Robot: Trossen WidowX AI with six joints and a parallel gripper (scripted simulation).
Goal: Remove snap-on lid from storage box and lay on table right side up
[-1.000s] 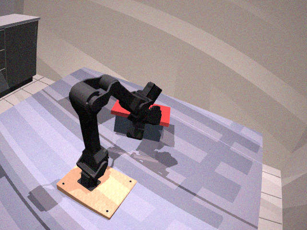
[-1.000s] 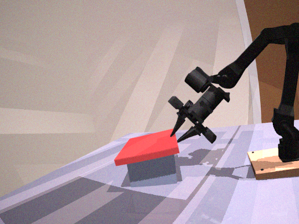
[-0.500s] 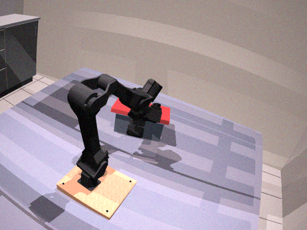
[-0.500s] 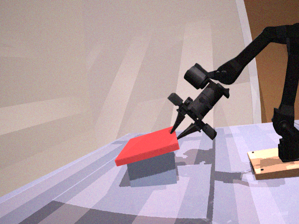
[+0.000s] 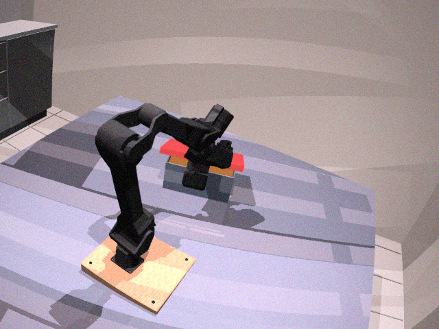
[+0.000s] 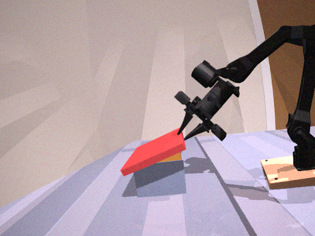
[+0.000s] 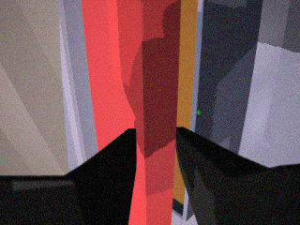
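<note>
Now: the red lid 70 mm ahead of my gripper tip, 20 mm to the left of it and 20 mm below it. The rest, counted from my gripper tip: grey-blue storage box (90 mm below, 60 mm ahead, 20 mm to the left).
</note>
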